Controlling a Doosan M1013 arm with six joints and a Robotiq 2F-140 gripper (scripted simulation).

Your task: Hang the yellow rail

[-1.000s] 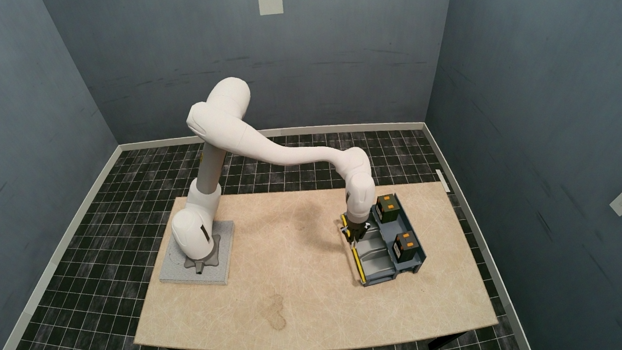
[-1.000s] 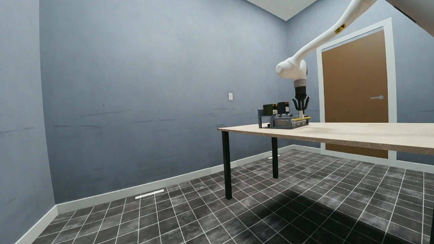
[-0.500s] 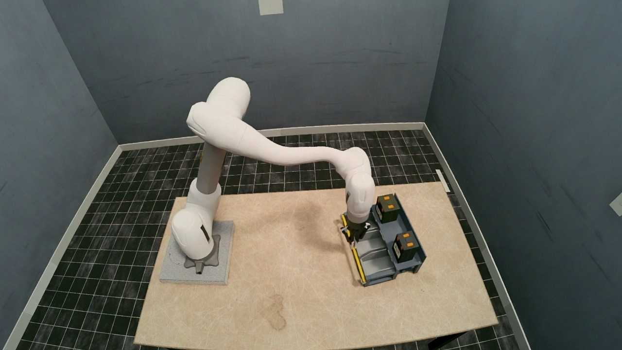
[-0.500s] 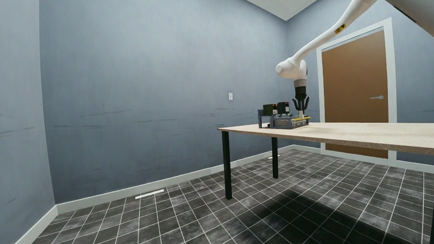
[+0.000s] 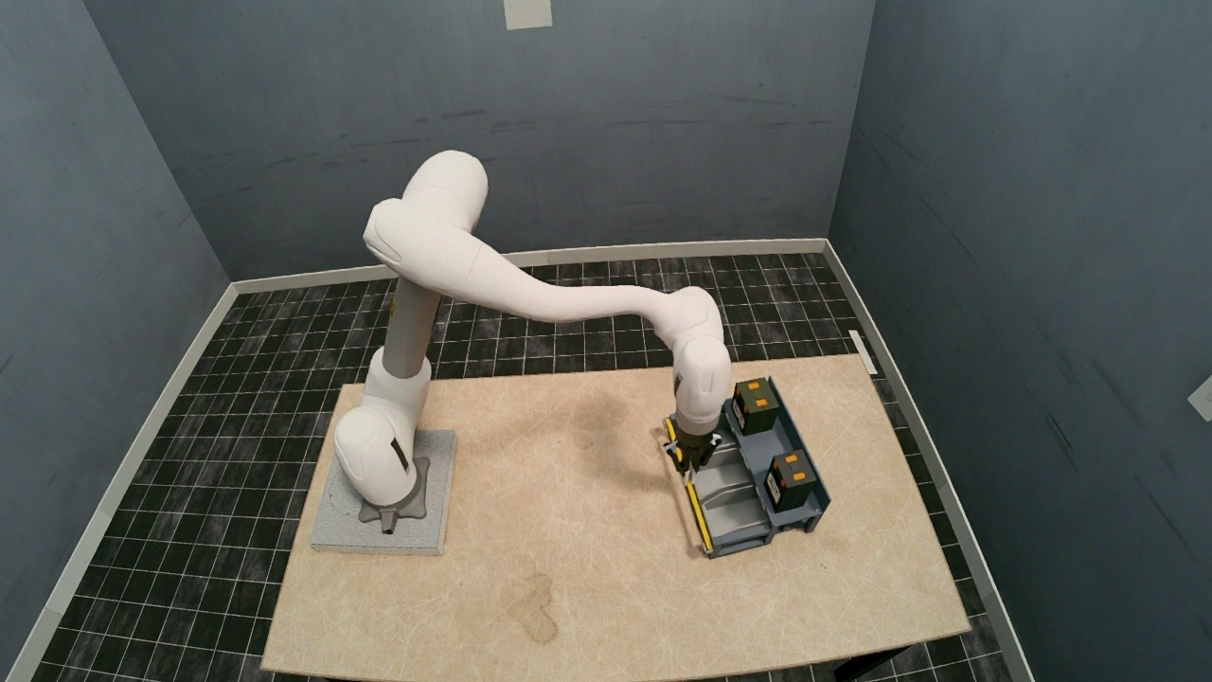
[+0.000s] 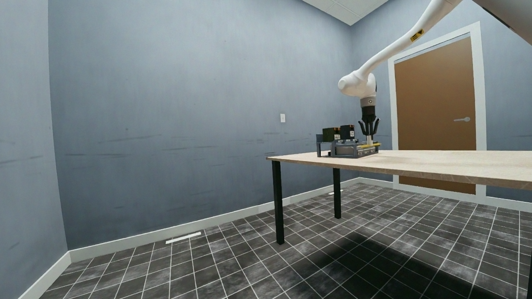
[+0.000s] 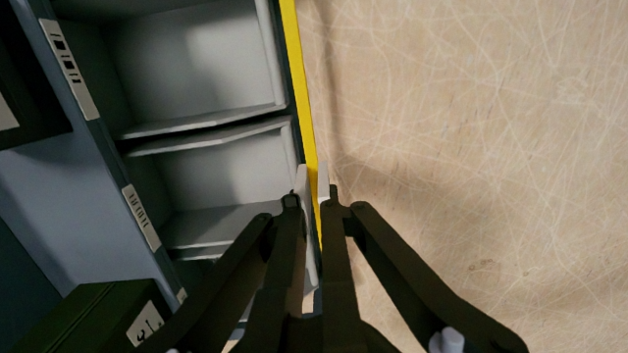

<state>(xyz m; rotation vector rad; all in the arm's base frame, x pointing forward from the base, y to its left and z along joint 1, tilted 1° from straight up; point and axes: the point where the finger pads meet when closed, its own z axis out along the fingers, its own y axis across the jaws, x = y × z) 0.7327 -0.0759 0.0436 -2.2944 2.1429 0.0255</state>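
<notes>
Now: the yellow rail 30 mm below my hand.
</notes>
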